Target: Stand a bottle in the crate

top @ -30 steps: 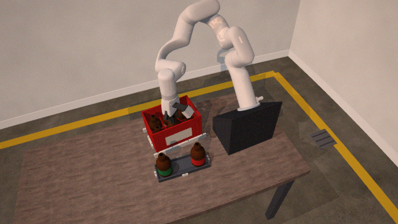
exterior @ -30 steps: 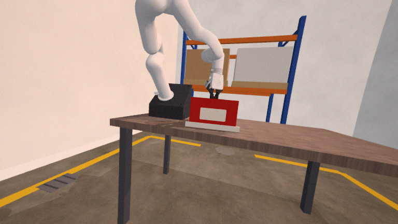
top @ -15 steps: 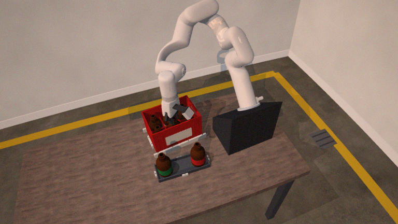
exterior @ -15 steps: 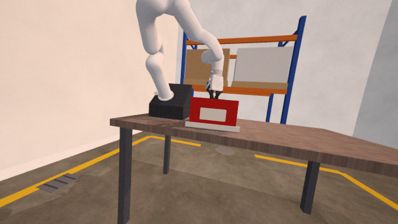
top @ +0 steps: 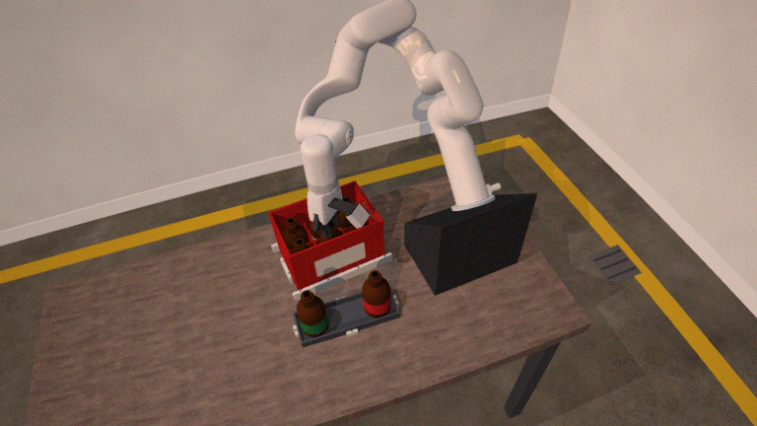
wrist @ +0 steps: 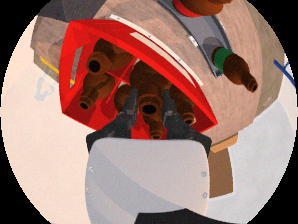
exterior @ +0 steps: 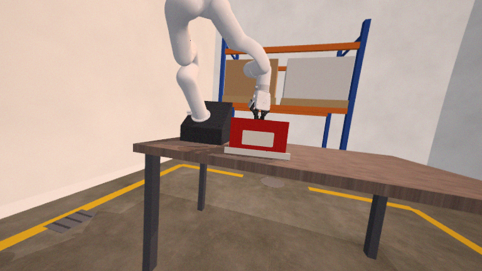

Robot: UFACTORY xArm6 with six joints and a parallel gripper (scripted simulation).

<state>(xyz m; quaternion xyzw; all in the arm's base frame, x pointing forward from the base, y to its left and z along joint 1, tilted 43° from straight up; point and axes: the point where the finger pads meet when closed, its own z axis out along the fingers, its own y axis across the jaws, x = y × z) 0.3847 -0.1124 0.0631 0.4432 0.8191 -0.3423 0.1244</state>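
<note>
Now: hand 9 cm above the crate and 4 cm to the left of it. From my hand the other things lie so: red-labelled bottle 19 cm to the left, 9 cm below, 3 cm behind; then green-label bottle 16 cm to the left, 14 cm ahead, 9 cm below; then grey tray 17 cm to the left, 17 cm below, 5 cm ahead.
</note>
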